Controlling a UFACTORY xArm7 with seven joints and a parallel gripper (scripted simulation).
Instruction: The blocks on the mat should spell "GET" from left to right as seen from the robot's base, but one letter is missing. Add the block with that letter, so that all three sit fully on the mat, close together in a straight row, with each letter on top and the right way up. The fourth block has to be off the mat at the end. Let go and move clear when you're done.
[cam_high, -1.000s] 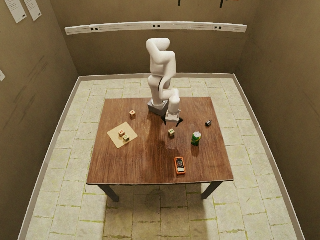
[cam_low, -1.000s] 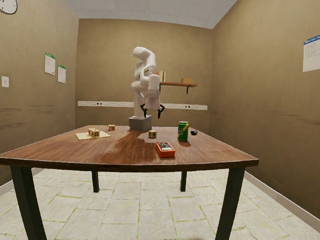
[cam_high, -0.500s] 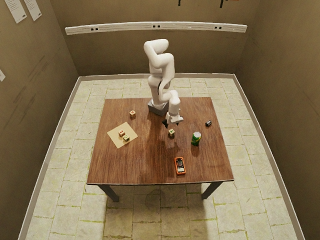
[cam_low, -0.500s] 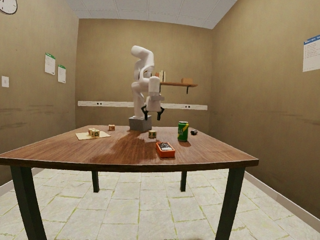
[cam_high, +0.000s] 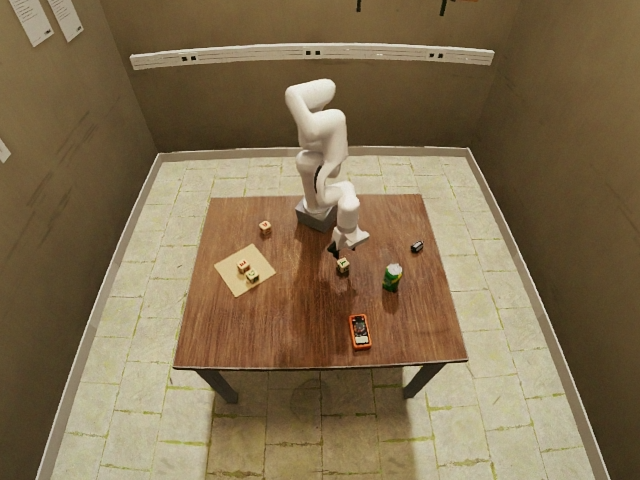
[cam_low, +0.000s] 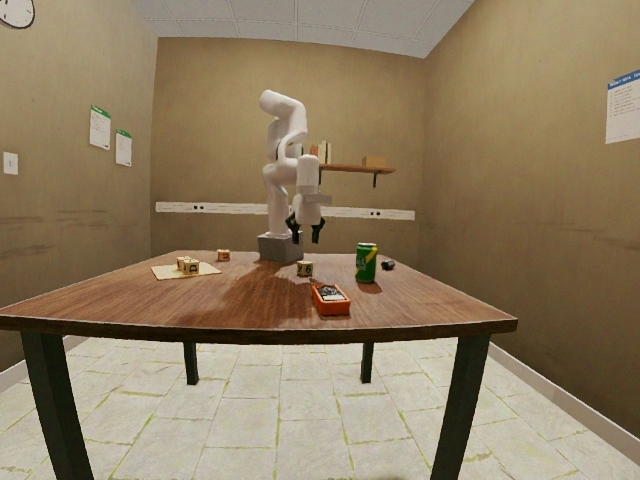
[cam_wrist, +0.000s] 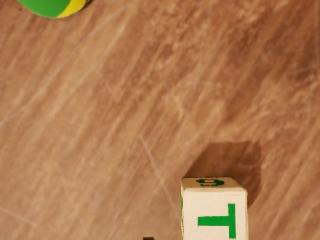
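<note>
Now: hand 100 mm above the wooden letter block. From my hand the other things lie so: green soda can: 110 mm ahead, 180 mm to the left, 60 mm below; then dark object: 70 mm behind, 360 mm to the left, 100 mm below; then orange device: 310 mm ahead, 20 mm to the left, 100 mm below.
</note>
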